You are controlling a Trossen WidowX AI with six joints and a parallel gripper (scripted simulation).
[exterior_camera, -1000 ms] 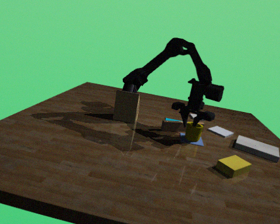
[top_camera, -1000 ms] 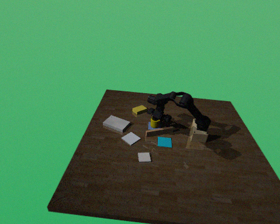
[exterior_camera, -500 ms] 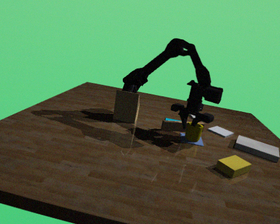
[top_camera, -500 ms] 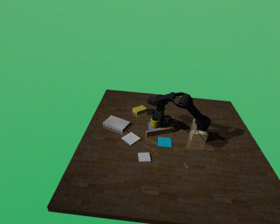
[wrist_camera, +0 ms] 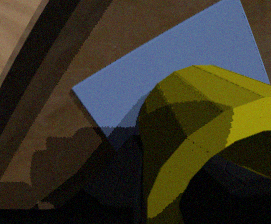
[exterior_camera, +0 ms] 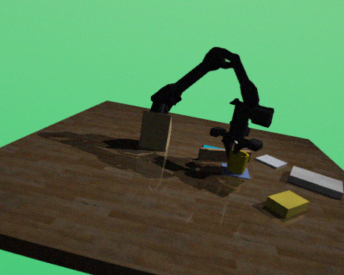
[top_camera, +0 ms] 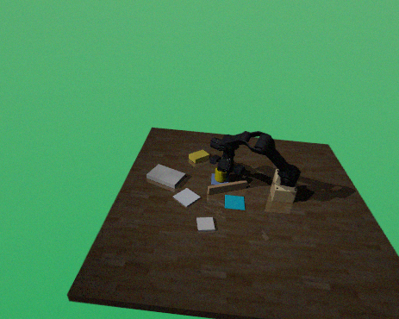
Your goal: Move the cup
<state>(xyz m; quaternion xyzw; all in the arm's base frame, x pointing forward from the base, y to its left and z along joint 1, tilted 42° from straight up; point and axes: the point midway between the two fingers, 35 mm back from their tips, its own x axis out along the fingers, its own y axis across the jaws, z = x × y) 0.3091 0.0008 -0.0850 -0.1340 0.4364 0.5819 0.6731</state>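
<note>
The cyan pad lies 60 mm behind my gripper tip, 160 mm to the left of it and 40 mm below it. The rest, counted from my gripper tip: yellow cup (20 mm ahead, 10 mm to the right).
</note>
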